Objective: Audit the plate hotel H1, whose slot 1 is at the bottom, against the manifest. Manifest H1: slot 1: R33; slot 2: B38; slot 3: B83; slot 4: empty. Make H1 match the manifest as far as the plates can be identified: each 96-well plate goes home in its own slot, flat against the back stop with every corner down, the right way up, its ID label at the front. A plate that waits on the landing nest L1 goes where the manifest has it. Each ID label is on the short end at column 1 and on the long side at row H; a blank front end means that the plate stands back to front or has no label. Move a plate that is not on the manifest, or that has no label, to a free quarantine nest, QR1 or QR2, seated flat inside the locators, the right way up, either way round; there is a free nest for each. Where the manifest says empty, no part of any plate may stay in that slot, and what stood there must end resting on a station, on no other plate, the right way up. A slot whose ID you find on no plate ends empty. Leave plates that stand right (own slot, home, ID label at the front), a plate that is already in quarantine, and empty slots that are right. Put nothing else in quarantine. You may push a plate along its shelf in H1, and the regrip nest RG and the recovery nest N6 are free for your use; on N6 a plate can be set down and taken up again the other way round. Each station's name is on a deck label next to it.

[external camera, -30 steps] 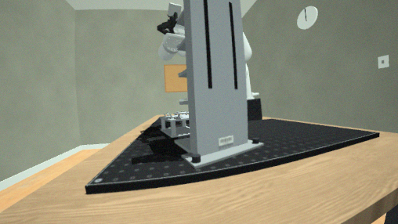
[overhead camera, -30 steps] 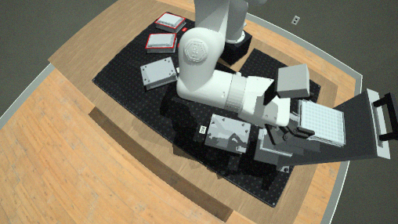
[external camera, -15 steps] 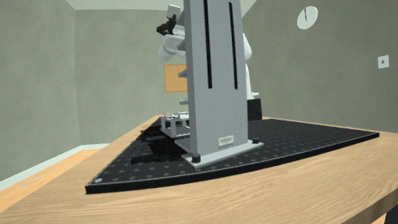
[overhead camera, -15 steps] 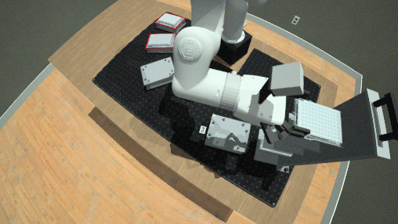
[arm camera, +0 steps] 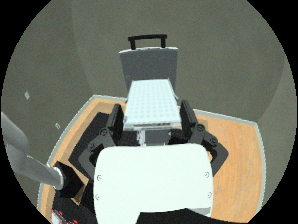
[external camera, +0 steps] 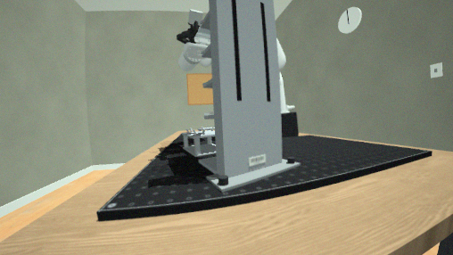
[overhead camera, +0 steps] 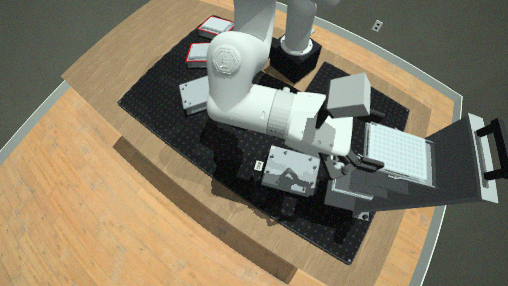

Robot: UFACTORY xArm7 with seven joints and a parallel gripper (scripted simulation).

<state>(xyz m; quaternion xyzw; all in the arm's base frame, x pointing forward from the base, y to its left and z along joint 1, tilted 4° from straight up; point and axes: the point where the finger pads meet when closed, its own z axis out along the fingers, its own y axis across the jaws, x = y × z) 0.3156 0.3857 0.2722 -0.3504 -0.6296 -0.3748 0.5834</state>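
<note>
The white 96-well plate lies 3 cm behind my hand, 5 cm to the left of it and 2 cm below it. From my hand the other things lie so: grey plate (4 cm behind, 8 cm to the left, 25 cm below); red-edged quarantine nest (26 cm behind, 81 cm to the right, 33 cm below); plate hotel H1 (8 cm behind, 15 cm to the left, 16 cm below).
</note>
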